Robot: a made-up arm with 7 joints.
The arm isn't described. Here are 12 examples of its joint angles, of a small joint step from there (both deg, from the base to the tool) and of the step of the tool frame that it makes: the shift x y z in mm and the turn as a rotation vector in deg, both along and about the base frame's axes.
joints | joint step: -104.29 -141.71 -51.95 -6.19 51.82 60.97 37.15 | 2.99 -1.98 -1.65 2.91 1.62 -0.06 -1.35
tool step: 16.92 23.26 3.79 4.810 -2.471 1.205
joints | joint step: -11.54 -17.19 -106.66 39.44 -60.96 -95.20 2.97 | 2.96 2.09 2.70 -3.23 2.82 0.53 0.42
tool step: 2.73 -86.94 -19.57 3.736 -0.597 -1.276
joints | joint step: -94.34 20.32 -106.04 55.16 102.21 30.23 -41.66 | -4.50 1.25 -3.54 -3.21 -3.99 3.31 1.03
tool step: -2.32 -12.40 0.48 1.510 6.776 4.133
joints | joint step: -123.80 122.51 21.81 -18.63 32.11 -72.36 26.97 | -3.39 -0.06 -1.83 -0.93 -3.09 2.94 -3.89
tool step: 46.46 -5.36 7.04 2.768 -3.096 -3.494
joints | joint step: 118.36 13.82 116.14 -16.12 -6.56 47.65 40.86 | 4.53 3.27 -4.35 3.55 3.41 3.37 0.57
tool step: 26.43 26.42 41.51 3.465 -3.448 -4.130
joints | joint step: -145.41 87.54 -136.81 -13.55 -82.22 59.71 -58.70 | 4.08 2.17 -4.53 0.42 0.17 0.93 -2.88
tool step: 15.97 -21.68 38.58 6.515 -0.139 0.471
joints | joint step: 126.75 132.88 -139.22 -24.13 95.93 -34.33 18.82 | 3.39 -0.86 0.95 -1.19 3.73 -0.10 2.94
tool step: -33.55 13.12 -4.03 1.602 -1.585 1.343
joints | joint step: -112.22 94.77 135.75 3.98 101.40 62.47 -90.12 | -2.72 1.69 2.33 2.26 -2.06 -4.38 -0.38
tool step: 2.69 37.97 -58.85 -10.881 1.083 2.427
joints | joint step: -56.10 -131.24 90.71 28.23 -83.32 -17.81 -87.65 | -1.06 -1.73 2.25 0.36 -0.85 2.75 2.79
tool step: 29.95 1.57 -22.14 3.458 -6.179 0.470
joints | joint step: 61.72 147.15 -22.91 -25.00 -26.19 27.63 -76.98 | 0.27 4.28 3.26 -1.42 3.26 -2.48 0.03
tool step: -27.61 3.35 7.11 2.770 -4.642 -2.322
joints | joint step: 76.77 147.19 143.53 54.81 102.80 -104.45 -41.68 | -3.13 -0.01 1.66 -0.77 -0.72 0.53 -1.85
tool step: 14.05 -44.63 -16.95 -2.531 0.578 -2.199
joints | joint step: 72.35 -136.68 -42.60 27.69 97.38 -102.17 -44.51 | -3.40 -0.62 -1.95 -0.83 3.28 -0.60 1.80
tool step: 18.78 6.36 35.26 -3.236 5.213 2.483
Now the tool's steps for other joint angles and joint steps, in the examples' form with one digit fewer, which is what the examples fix.
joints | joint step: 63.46 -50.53 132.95 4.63 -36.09 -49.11 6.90 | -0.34 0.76 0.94 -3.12 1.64 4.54 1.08
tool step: 36.6 -45.7 -50.4 -0.19 -3.63 4.81
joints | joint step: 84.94 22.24 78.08 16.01 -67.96 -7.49 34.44 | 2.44 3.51 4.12 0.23 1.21 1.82 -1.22
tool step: 56.9 -13.0 -25.5 -0.33 -5.65 5.49
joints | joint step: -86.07 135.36 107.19 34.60 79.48 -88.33 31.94 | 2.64 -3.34 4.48 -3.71 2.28 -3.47 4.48
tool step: 49.8 8.7 21.0 -0.62 3.06 4.53
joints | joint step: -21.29 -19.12 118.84 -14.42 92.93 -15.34 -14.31 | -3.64 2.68 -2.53 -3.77 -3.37 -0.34 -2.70
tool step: 13.5 -17.7 15.6 -5.68 -3.10 5.30
